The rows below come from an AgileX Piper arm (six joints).
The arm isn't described. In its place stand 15 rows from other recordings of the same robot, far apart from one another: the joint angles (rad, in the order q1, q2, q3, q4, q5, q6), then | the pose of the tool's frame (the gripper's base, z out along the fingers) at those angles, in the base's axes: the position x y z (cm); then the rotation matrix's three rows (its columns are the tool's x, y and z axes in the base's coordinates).
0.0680, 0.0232, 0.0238, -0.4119, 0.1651, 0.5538 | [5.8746 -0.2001 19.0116], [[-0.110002 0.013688 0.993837], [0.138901 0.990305 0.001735], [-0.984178 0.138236 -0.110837]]
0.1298, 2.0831, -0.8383, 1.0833, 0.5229, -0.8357 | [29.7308 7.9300 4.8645], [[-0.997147 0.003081 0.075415], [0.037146 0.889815 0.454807], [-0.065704 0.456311 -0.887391]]
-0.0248, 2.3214, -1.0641, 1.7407, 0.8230, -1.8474 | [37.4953 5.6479 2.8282], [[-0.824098 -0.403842 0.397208], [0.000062 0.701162 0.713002], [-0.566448 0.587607 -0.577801]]
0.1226, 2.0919, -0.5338, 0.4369, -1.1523, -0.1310 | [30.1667 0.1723 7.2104], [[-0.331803 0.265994 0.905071], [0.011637 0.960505 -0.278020], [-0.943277 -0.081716 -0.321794]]
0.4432, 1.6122, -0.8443, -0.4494, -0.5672, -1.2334 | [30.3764 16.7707 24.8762], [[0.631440 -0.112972 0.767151], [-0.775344 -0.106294 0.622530], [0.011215 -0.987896 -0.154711]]
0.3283, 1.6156, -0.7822, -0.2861, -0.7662, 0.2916 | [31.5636 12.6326 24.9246], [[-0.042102 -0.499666 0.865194], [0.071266 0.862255 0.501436], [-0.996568 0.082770 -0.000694]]
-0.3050, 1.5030, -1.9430, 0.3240, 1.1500, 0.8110 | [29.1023 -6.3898 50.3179], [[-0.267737 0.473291 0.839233], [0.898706 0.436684 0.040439], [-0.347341 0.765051 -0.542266]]
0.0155, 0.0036, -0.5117, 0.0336, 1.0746, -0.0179 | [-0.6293 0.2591 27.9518], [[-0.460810 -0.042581 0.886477], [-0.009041 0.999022 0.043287], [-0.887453 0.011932 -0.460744]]
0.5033, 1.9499, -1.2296, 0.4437, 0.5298, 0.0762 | [33.5868 20.7463 16.0484], [[-0.952985 -0.140989 0.268218], [-0.024578 0.918209 0.395333], [-0.302018 0.370154 -0.878505]]
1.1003, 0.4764, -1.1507, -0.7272, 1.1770, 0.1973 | [5.0549 -2.3841 45.4408], [[-0.076021 -0.451787 0.888881], [-0.378202 0.837910 0.393535], [-0.922596 -0.306260 -0.234565]]
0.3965, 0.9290, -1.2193, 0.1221, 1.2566, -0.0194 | [12.9379 6.5595 41.5704], [[-0.717356 -0.438727 0.541220], [-0.280412 0.892941 0.352171], [-0.637785 0.100868 -0.763581]]
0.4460, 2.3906, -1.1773, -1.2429, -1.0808, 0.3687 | [33.0132 24.2103 4.3030], [[0.055605 -0.997005 0.053753], [-0.305429 0.034270 0.951598], [-0.950590 -0.069331 -0.302609]]
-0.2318, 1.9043, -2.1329, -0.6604, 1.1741, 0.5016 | [39.1552 -14.5325 42.3888], [[-0.538645 0.713776 0.447645], [0.303783 0.660104 -0.687007], [-0.785861 -0.234065 -0.572395]]
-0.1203, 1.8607, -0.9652, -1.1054, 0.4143, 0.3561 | [34.6005 -7.4801 14.4852], [[-0.832029 -0.317534 0.454863], [-0.514130 0.749332 -0.417340], [-0.208324 -0.581098 -0.786719]]
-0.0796, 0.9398, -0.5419, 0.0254, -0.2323, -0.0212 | [20.0083 -1.6494 31.0943], [[-0.077839 0.085599 0.993284], [0.009738 0.996325 -0.085098], [-0.996918 0.003049 -0.078387]]
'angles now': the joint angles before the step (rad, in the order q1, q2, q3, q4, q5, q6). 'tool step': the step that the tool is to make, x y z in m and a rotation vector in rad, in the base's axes. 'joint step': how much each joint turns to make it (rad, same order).
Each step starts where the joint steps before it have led.
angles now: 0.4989 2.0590 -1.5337 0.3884 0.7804 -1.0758
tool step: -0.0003 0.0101 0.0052 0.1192 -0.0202 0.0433
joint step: 0.0000 0.0001 0.0008 0.1776 -0.0307 -0.1522
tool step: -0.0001 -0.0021 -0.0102 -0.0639 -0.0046 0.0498
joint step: 0.0022 0.0182 0.0002 -0.0616 0.0161 -0.0159
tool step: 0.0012 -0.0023 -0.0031 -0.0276 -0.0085 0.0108
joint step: -0.0018 0.0052 -0.0002 -0.0325 0.0001 0.0022
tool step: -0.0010 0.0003 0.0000 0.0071 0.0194 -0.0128
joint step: -0.0002 -0.0001 0.0001 0.0091 0.0101 0.0145
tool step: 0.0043 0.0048 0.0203 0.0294 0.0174 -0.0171
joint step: 0.0001 -0.0038 -0.0747 0.0017 0.0699 0.0529
